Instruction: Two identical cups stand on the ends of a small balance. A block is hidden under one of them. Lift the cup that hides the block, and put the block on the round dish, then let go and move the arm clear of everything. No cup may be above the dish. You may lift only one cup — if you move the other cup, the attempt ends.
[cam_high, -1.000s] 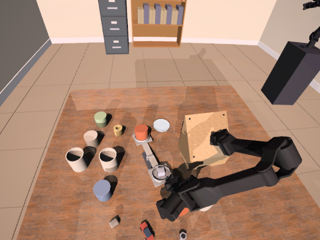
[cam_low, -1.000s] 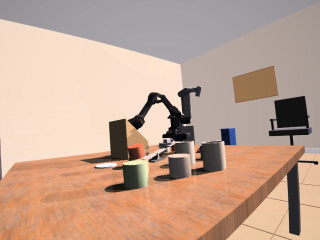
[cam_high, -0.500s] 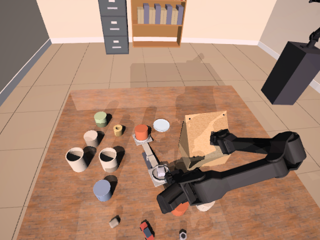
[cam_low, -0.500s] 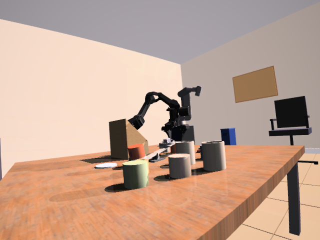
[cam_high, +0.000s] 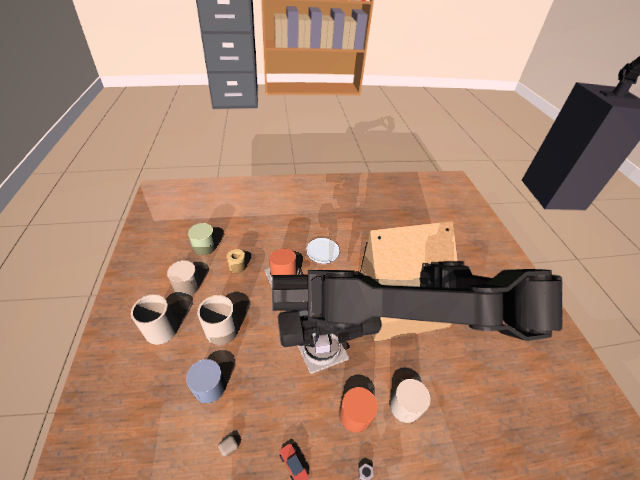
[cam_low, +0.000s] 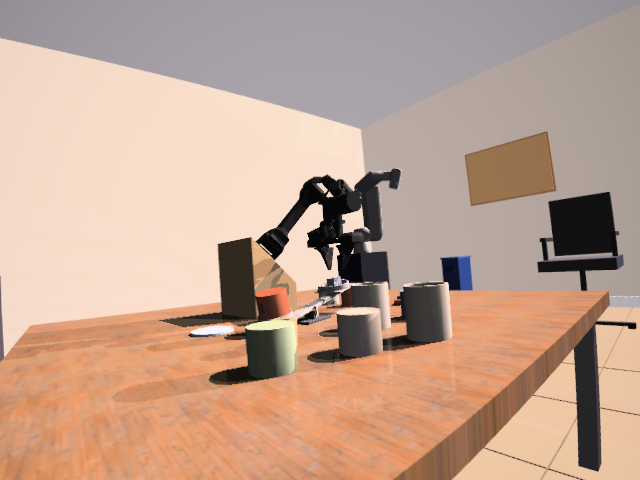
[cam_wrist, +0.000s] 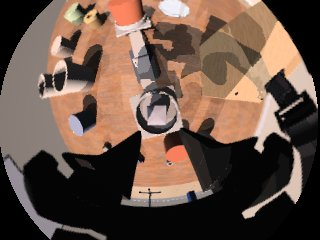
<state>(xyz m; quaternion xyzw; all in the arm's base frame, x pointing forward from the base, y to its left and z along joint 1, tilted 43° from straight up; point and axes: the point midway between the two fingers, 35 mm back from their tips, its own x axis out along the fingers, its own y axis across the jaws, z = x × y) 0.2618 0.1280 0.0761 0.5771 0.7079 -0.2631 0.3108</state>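
My gripper tip is 10 mm to the left of the pale block and 40 mm above it. The rest, counted from my gripper tip: blue cylinder (260 mm ahead, 60 mm to the left, 90 mm below); then orange cup (100 mm ahead, 280 mm to the right, 60 mm below); then toy car (70 mm ahead, 200 mm to the left, 110 mm below).
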